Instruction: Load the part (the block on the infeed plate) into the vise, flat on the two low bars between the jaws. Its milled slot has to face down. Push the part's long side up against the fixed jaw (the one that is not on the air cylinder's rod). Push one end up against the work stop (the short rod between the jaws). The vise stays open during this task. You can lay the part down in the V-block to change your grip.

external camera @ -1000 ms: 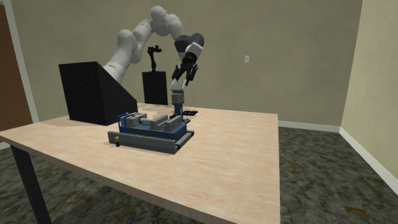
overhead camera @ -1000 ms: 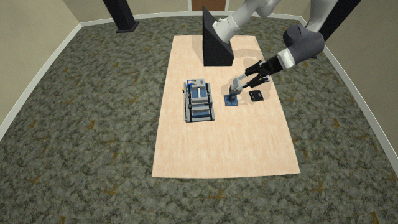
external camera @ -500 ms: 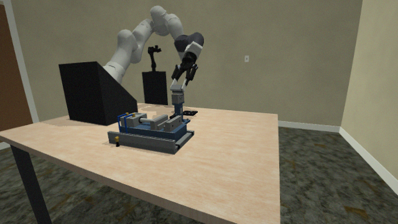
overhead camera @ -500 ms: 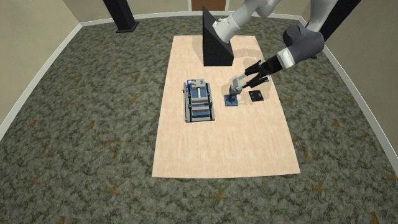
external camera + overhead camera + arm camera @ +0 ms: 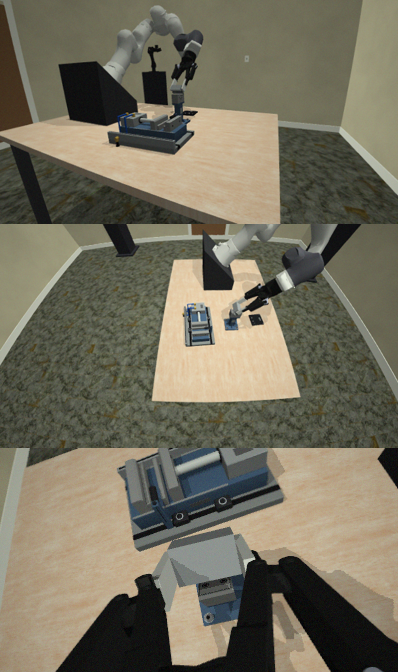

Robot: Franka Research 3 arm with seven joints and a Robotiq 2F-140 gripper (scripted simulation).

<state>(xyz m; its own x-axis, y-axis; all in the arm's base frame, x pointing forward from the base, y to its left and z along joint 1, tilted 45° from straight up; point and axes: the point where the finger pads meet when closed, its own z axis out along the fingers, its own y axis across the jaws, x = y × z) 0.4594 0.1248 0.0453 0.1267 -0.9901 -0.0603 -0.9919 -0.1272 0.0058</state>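
My hand is 20 mm to the left of the grey part and 20 mm above it. Also, from my hand: black infeed plate 60 mm behind, 170 mm to the left, 200 mm below; work stop 90 mm ahead, 180 mm to the right, 110 mm below; moving jaw 70 mm ahead, 230 mm to the right, 120 mm below.
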